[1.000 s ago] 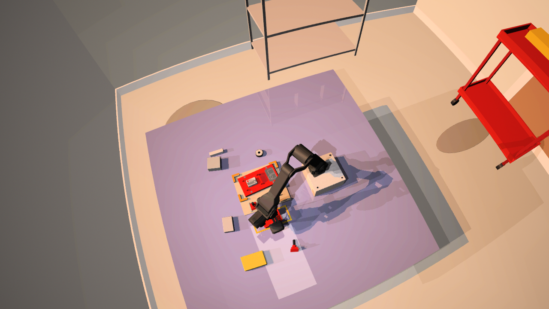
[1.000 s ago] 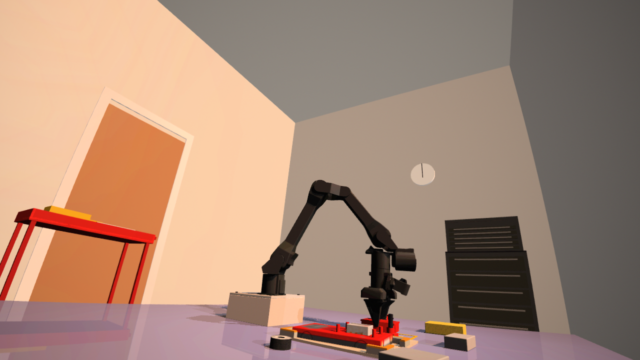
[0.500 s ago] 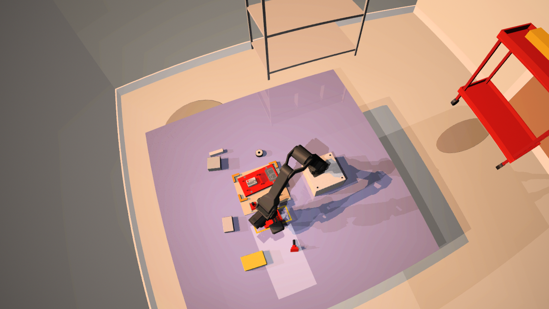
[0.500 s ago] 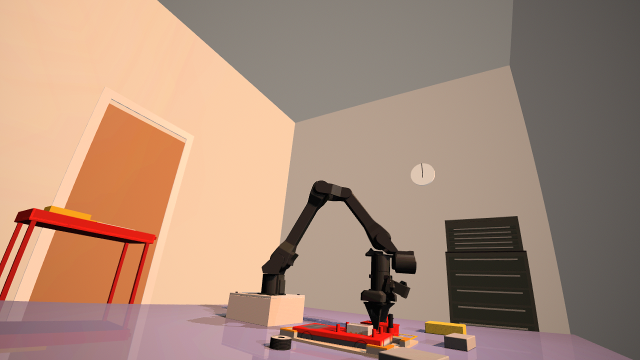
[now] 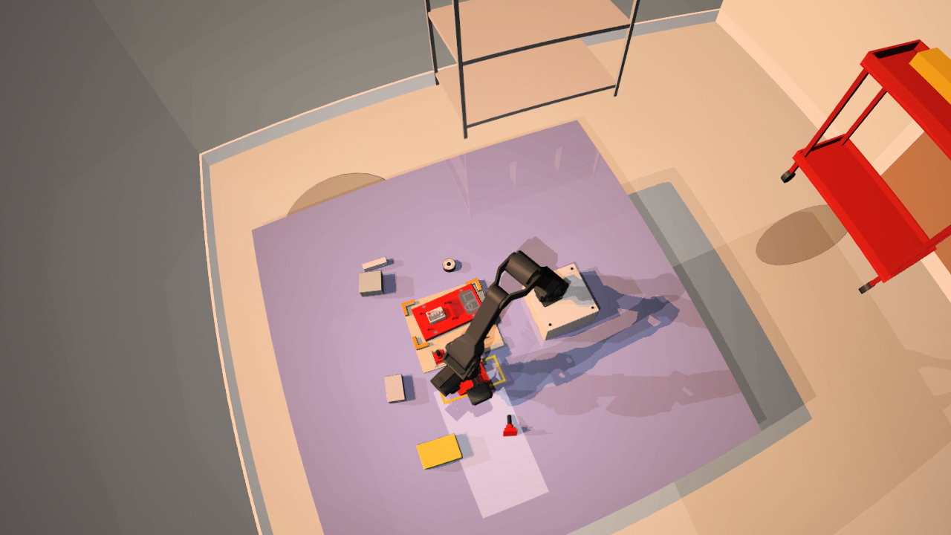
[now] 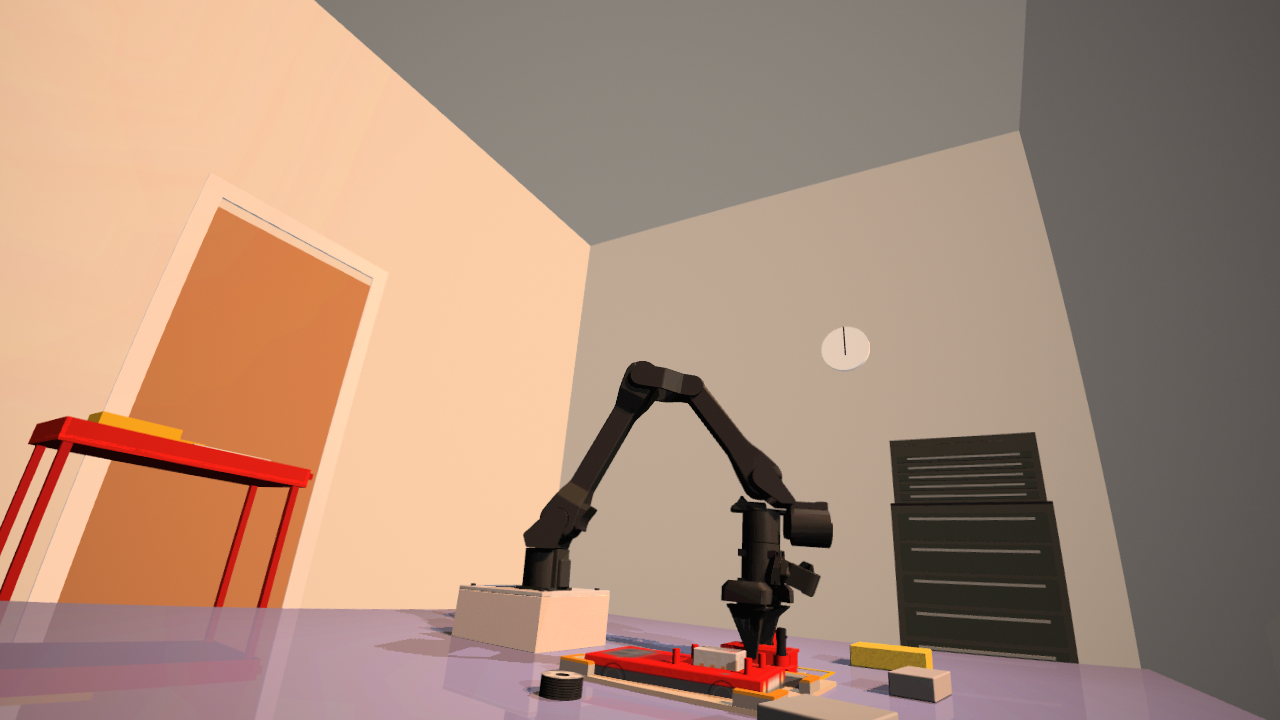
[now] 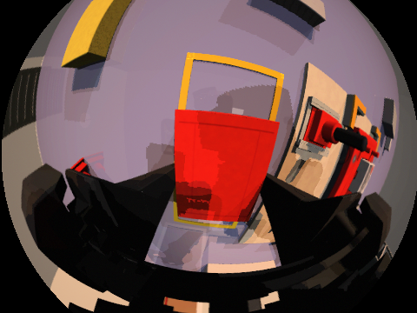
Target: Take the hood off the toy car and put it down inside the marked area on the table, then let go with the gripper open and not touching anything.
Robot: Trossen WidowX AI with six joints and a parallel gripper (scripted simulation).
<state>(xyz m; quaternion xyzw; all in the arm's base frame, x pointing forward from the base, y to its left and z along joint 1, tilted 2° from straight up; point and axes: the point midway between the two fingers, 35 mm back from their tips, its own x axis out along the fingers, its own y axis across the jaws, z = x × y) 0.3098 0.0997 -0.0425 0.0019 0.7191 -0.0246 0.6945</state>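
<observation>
The red hood lies right at my gripper tip. From my gripper tip the other things lie so: black wheel (36 cm to the right, 11 cm behind); yellow block (17 cm ahead, 15 cm to the left).
</observation>
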